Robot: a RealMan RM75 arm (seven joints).
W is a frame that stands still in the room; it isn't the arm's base.
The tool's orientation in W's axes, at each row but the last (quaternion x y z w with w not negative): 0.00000, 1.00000, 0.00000, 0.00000; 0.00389, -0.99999, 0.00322, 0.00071; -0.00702, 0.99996, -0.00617, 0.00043; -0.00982, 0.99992, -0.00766, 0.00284; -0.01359, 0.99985, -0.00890, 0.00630; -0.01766, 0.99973, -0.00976, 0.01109; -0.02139, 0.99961, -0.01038, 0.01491; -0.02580, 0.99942, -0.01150, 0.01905; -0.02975, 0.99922, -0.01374, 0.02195; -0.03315, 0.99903, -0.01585, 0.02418; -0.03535, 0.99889, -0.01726, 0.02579; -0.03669, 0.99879, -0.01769, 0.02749; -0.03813, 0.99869, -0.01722, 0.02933
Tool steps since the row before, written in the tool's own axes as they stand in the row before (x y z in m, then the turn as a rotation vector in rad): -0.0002, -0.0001, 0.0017, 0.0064, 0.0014, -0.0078; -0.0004, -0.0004, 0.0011, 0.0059, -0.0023, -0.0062; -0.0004, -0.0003, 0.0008, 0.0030, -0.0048, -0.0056; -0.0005, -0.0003, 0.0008, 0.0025, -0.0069, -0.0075; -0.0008, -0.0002, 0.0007, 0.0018, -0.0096, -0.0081; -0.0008, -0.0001, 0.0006, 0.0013, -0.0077, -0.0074; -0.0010, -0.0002, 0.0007, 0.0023, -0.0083, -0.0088; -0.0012, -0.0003, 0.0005, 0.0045, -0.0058, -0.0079; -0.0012, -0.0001, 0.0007, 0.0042, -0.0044, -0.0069; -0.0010, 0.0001, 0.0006, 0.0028, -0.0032, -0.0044; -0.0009, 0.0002, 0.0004, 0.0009, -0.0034, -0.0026; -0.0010, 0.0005, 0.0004, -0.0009, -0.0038, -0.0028; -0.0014, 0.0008, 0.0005, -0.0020, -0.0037, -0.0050
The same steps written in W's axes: 0.0002, -0.0001, -0.0017, -0.0064, 0.0014, 0.0078; 0.0004, -0.0004, -0.0011, -0.0059, -0.0023, 0.0062; 0.0004, -0.0003, -0.0008, -0.0029, -0.0048, 0.0057; 0.0005, -0.0003, -0.0008, -0.0024, -0.0068, 0.0076; 0.0008, -0.0002, -0.0007, -0.0016, -0.0095, 0.0082; 0.0008, -0.0001, -0.0006, -0.0012, -0.0076, 0.0075; 0.0010, -0.0002, -0.0007, -0.0022, -0.0082, 0.0089; 0.0012, -0.0002, -0.0004, -0.0045, -0.0059, 0.0079; 0.0012, 0.0000, -0.0006, -0.0042, -0.0045, 0.0068; 0.0010, 0.0001, -0.0006, -0.0028, -0.0032, 0.0044; 0.0009, 0.0003, -0.0004, -0.0008, -0.0034, 0.0027; 0.0010, 0.0006, -0.0004, 0.0010, -0.0036, 0.0030; 0.0014, 0.0009, -0.0004, 0.0020, -0.0034, 0.0052
